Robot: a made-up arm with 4 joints.
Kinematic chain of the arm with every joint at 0, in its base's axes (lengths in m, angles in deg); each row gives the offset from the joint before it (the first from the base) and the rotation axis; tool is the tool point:
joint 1: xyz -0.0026 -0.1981 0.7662 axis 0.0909 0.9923 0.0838
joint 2: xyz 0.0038 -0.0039 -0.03 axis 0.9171 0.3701 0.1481
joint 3: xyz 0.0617 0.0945 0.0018 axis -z
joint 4: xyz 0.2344 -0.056 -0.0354 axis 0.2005 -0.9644 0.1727
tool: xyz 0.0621 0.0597 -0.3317
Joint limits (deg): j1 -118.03..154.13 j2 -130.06..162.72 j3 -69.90..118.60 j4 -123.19..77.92
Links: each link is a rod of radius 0.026 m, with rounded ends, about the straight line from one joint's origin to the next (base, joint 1, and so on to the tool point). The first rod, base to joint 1, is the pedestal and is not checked.
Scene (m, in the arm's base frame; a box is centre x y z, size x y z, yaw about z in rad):
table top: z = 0
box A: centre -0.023 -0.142 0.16 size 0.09 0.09 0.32 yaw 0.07
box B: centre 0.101 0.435 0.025 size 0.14 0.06 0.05 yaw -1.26
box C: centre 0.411 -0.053 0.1 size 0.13 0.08 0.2 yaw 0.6
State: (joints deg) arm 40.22 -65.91 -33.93 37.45
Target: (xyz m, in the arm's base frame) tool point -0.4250 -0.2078 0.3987
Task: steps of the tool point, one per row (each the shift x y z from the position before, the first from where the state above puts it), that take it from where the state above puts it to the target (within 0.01 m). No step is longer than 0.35 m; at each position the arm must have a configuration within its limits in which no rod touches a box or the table.
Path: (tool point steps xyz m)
1: -0.2695 0.1727 -0.0382
2: -0.2403 0.1609 0.1343
3: -0.1166 0.1195 0.2558
4: -0.0508 -0.0678 -0.0550
5: -0.0358 -0.0828 -0.0436
6: -0.0186 -0.0924 -0.0298
7: -0.0007 -0.0957 -0.0145
8: 0.0167 -0.0930 0.0013
9: 0.0322 -0.0843 0.0164

